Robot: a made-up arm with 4 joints. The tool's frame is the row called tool.
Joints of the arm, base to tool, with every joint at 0 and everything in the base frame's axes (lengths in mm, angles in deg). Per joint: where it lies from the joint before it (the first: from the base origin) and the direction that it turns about. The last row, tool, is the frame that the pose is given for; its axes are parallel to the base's.
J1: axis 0 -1 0 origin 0 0 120
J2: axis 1 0 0 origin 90 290 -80
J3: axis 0 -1 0 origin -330 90 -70
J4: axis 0 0 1 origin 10 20 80
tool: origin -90 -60 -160
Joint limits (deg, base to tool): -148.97..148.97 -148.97..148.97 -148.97..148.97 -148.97..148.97
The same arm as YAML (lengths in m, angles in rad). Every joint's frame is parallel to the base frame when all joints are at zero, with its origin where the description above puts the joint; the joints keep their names.
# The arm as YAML. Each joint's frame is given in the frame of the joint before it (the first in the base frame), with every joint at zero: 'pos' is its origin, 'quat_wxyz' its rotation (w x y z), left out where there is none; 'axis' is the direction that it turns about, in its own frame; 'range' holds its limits. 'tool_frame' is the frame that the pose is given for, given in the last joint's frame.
length_unit: m
angle_unit: rad
joints:
  - joint: J1
    pos: [0.0, 0.0, 0.12]
    axis: [0.0, -1.0, 0.0]
    range: [-2.6, 2.6]
  - joint: J2
    pos: [0.09, 0.29, -0.08]
    axis: [1.0, 0.0, 0.0]
    range: [-2.6, 2.6]
  - joint: J3
    pos: [-0.33, 0.09, -0.07]
    axis: [0.0, -1.0, 0.0]
    range: [-2.6, 2.6]
  - joint: J4
    pos: [0.01, 0.02, 0.08]
    axis: [0.0, 0.0, 1.0]
    range: [-2.6, 2.6]
tool_frame:
  pos: [-0.09, -0.06, -0.16]

